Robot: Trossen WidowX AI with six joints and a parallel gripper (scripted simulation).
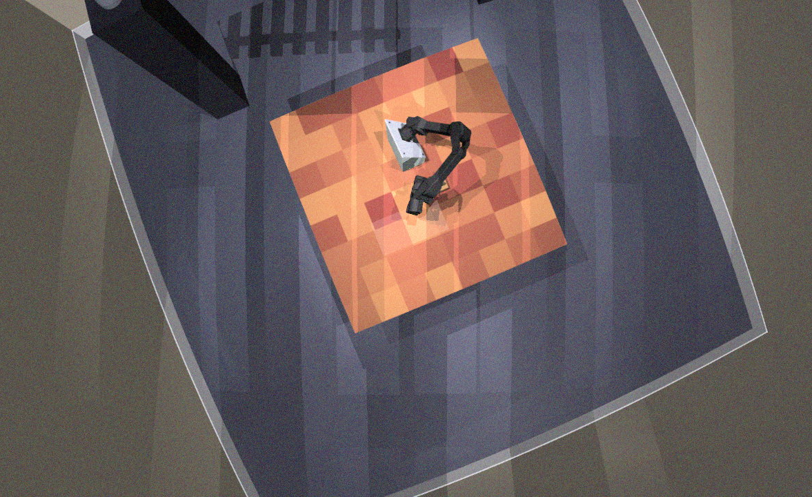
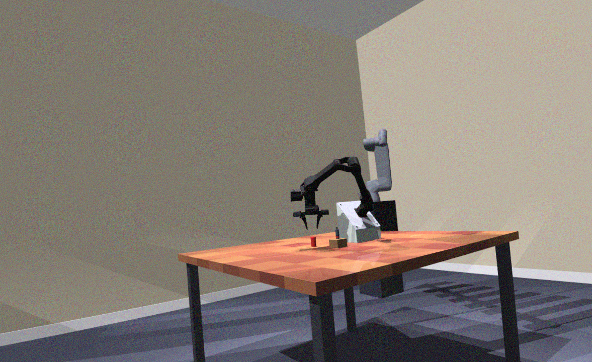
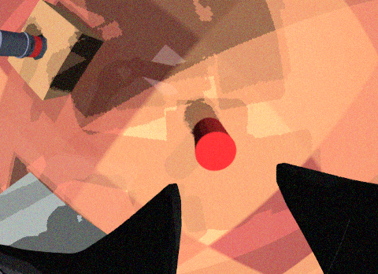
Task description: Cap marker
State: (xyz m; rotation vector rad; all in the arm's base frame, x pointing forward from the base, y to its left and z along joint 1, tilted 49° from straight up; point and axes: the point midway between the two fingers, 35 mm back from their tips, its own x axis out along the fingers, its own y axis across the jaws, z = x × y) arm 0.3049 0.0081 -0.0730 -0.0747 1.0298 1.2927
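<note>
My gripper tip is now 6 cm above the red cap. Also, from my gripper tip: dark marker 4 cm behind, 16 cm to the left, 1 cm below.
</note>
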